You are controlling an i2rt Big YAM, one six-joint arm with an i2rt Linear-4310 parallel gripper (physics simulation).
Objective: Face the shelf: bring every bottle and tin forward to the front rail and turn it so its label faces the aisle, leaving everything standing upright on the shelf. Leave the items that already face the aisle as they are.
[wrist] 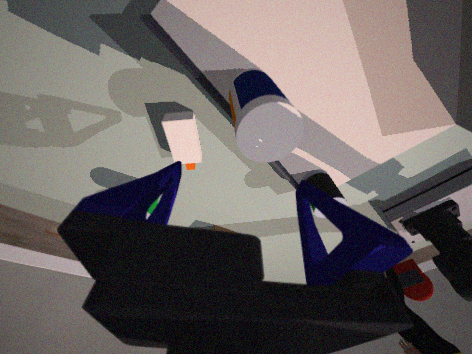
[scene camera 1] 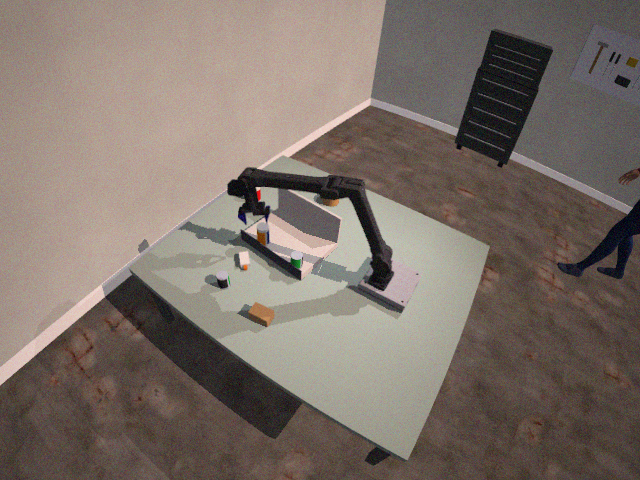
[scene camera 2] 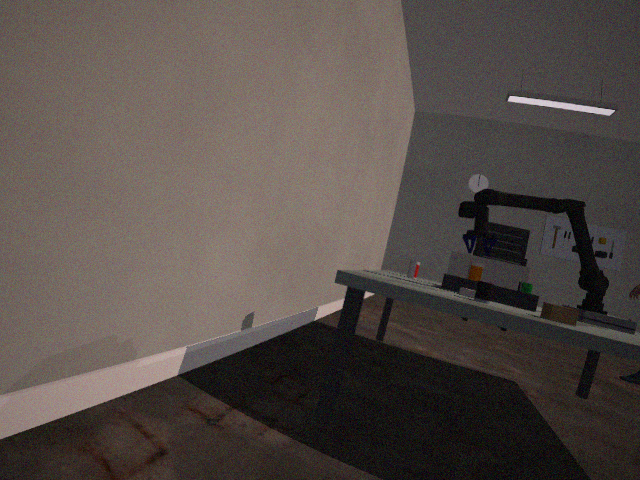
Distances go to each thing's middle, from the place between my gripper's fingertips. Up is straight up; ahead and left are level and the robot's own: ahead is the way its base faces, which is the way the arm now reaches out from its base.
My gripper is now 9 cm past the shelf unit [scene camera 2: 505,276], 13 cm to the left of it and 9 cm above it. From my hand the other things lie so: white shelf tray [scene camera 1: 287,234] 9 cm behind, 13 cm to the right, 17 cm below; white bottle with orange cap [wrist: 180,128] 1 cm ahead, 10 cm to the left, 17 cm below; dark front rail [scene camera 2: 527,301] 8 cm behind, 1 cm to the left, 15 cm below.
